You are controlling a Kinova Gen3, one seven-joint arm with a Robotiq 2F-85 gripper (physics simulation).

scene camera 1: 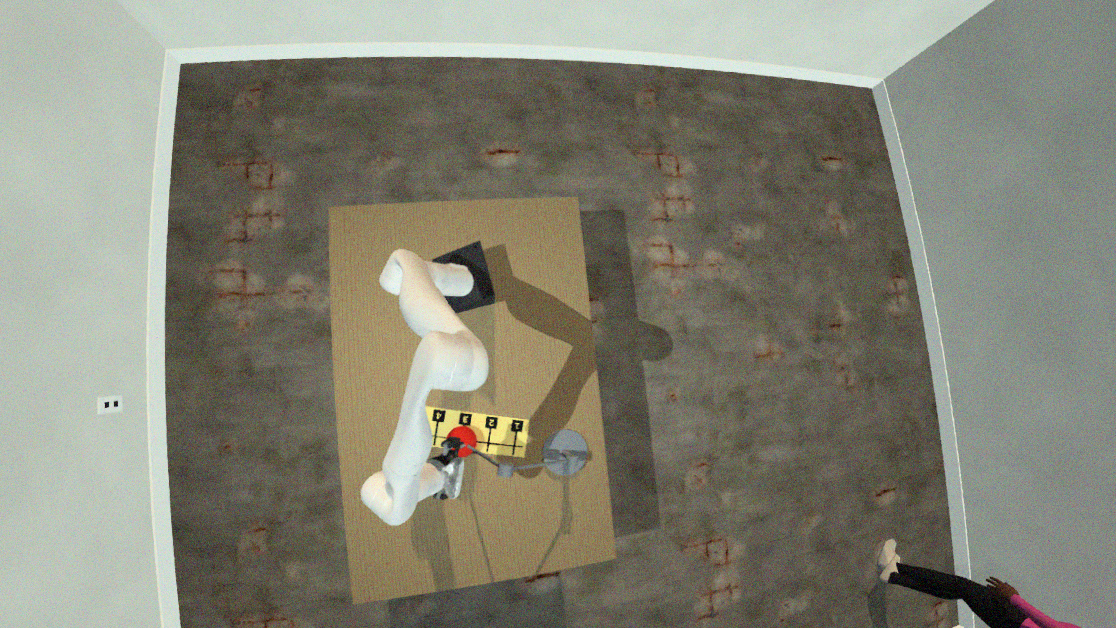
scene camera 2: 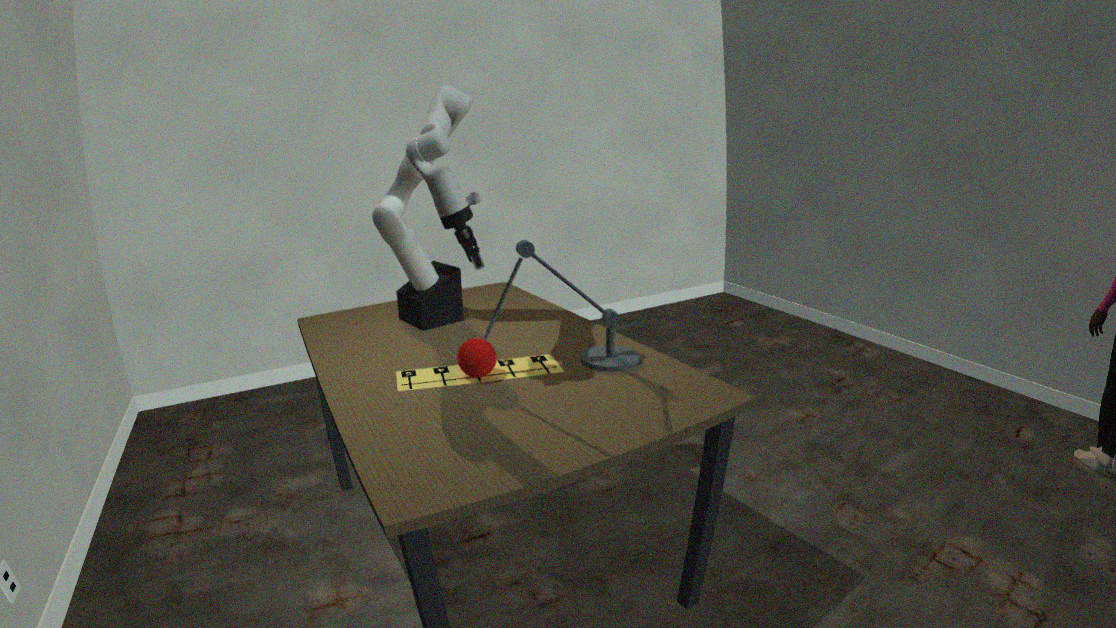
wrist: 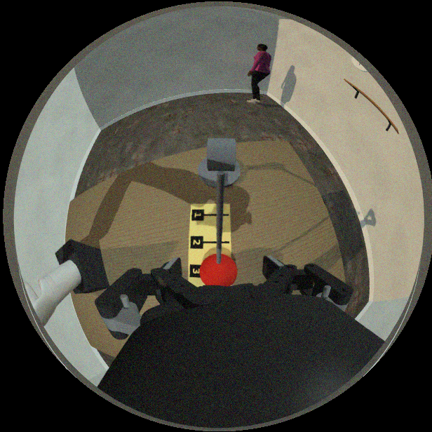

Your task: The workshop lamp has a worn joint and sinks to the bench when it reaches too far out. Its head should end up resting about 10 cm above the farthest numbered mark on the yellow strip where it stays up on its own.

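Places are measured from the arm's base along level axes (x ahead, y left, z up), in metres.
Pixels of known places: gripper, fingertip midpoint: (scene camera 2: pixel 476 264); arm's base at its link origin: (scene camera 1: pixel 460 282) (scene camera 2: pixel 426 282).
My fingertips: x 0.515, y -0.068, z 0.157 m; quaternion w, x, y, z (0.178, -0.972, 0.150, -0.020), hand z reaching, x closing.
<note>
For each thing: its top centre in the pictures, then the offset to it from my fingertips. "*": a spot on its surface instead. Level surfaces: height alone.
- lamp's red ball head at a spot on its surface: (scene camera 2: pixel 476 356) * 0.034 m ahead, 0.033 m right, 0.218 m down
- strip's farthest mark at a spot on its surface: (scene camera 2: pixel 409 380) * 0.081 m back, 0.178 m right, 0.290 m down
- lamp's elbow joint at a spot on its surface: (scene camera 2: pixel 525 248) (scene camera 1: pixel 503 475) * 0.050 m ahead, 0.108 m left, 0.032 m up
- wooden table at its surface level: 0.291 m down
The lamp's red ball head (scene camera 1: pixel 462 442) (scene camera 2: pixel 476 356) (wrist: pixel 218 271) hangs low over the yellow strip (scene camera 1: pixel 503 437) (scene camera 2: pixel 425 379) (wrist: pixel 210 228) at mark 3; whether it touches the strip is unclear. The strip's farthest mark (scene camera 2: pixel 409 380) is at its left end in scene camera 2, and the arm hides it in scene camera 1. The lamp's elbow joint (scene camera 1: pixel 504 471) (scene camera 2: pixel 525 248) (wrist: pixel 221 154) stands high, between the head and the round grey base (scene camera 1: pixel 556 463) (scene camera 2: pixel 611 361) (wrist: pixel 205 173). My gripper (scene camera 1: pixel 452 445) (scene camera 2: pixel 478 265) (wrist: pixel 222 266) is open and empty, well above the head, pointing down.
The wooden table (scene camera 1: pixel 374 234) (scene camera 2: pixel 437 468) (wrist: pixel 300 200) carries the lamp, strip and black arm mount (scene camera 1: pixel 482 273) (scene camera 2: pixel 431 308) (wrist: pixel 90 265). The lamp's slanting rods lie between its base and the head. A person (scene camera 1: pixel 936 581) (wrist: pixel 260 65) stands on the floor away from the table.
</note>
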